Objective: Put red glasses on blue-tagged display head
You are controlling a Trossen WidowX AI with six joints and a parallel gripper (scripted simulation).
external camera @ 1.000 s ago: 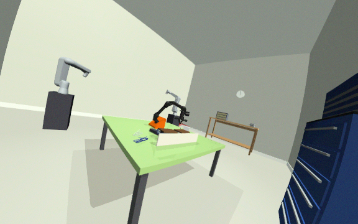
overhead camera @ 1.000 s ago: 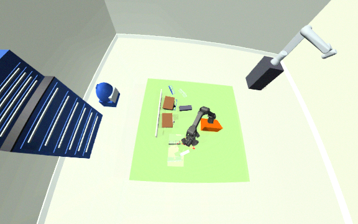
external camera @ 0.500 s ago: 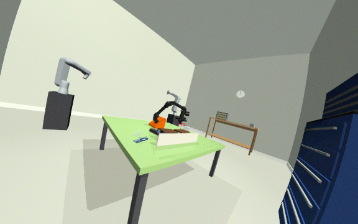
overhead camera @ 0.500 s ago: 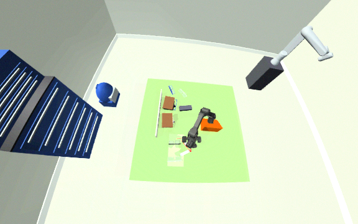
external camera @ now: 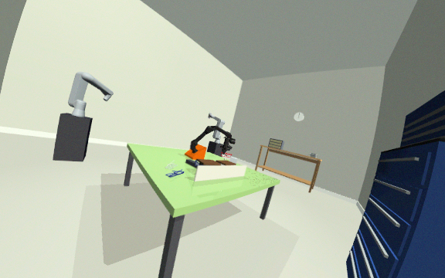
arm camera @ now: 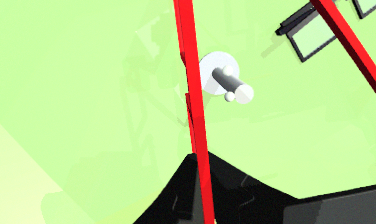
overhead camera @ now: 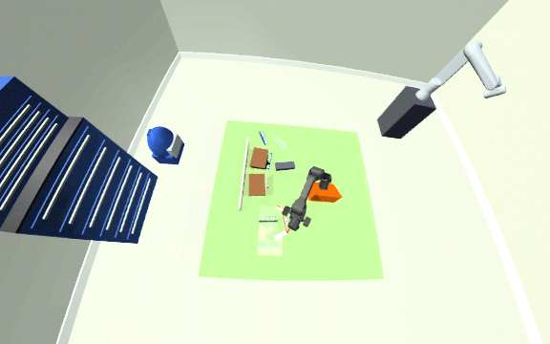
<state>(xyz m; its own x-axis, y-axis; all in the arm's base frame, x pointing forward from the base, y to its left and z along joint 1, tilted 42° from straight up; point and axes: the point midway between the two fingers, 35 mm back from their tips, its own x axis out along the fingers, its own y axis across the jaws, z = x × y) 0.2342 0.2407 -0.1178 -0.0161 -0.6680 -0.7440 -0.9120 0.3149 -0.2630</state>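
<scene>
My gripper tip is 40 mm short of the white peg and 100 mm above it. Also, from my gripper tip: display head: 250 mm ahead, 230 mm to the right, 60 mm below; then long white panel: 390 mm ahead, 340 mm to the right, 70 mm below; then dark case: 60 mm ahead, 450 mm to the right, 100 mm below.
</scene>
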